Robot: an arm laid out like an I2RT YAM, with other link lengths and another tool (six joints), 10 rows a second.
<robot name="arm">
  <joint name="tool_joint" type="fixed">
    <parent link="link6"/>
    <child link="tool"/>
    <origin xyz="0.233 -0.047 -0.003" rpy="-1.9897 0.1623 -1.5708"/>
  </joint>
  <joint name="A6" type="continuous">
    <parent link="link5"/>
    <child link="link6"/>
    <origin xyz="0.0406 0 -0.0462" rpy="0 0 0"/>
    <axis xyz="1 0 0"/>
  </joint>
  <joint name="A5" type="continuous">
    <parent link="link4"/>
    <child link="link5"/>
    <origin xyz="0.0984 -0.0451 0.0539" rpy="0 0 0"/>
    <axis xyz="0 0 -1"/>
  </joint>
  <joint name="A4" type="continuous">
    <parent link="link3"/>
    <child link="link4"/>
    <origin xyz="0.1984 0.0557 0.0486" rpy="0 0 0"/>
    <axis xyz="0 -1 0"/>
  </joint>
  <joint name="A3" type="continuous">
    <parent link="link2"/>
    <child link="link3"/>
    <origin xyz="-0.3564 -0.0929 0" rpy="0 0 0"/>
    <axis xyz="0 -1 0"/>
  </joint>
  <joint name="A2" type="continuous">
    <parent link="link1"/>
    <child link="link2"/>
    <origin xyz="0.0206 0.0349 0.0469" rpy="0 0 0"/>
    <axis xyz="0 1 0"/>
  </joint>
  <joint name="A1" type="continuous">
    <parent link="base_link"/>
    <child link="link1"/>
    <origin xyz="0 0 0.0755" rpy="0 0 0"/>
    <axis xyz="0 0 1"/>
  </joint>
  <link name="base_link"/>
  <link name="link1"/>
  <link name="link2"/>
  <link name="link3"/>
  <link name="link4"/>
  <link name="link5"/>
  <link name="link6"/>
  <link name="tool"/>
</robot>
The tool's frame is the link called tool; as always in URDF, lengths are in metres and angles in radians. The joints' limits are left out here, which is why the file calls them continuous.
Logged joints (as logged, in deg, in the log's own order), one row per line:
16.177, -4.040, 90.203, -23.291, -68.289, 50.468
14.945, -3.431, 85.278, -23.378, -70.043, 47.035
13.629, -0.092, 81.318, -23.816, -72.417, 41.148
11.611, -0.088, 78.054, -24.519, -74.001, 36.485
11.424, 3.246, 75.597, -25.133, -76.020, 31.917
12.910, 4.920, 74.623, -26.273, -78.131, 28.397
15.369, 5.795, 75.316, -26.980, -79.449, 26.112
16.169, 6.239, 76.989, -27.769, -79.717, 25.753
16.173, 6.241, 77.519, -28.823, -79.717, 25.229
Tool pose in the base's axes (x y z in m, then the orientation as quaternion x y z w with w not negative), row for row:
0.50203, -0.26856, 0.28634, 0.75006, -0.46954, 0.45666, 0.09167
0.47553, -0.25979, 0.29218, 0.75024, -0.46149, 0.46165, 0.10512
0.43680, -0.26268, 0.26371, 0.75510, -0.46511, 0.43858, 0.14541
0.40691, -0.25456, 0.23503, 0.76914, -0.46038, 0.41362, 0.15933
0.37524, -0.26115, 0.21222, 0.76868, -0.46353, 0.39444, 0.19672
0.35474, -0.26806, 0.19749, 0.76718, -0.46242, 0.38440, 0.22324
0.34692, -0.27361, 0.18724, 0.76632, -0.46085, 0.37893, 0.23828
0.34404, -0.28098, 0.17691, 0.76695, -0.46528, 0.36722, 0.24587
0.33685, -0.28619, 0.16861, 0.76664, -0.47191, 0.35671, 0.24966
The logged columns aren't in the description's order. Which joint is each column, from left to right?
Columns, left to right: A4, A5, A2, A1, A6, A3.
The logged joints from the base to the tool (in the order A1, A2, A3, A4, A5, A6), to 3 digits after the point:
-23.291, 90.203, 50.468, 16.177, -4.040, -68.289
-23.378, 85.278, 47.035, 14.945, -3.431, -70.043
-23.816, 81.318, 41.148, 13.629, -0.092, -72.417
-24.519, 78.054, 36.485, 11.611, -0.088, -74.001
-25.133, 75.597, 31.917, 11.424, 3.246, -76.020
-26.273, 74.623, 28.397, 12.910, 4.920, -78.131
-26.980, 75.316, 26.112, 15.369, 5.795, -79.449
-27.769, 76.989, 25.753, 16.169, 6.239, -79.717
-28.823, 77.519, 25.229, 16.173, 6.241, -79.717

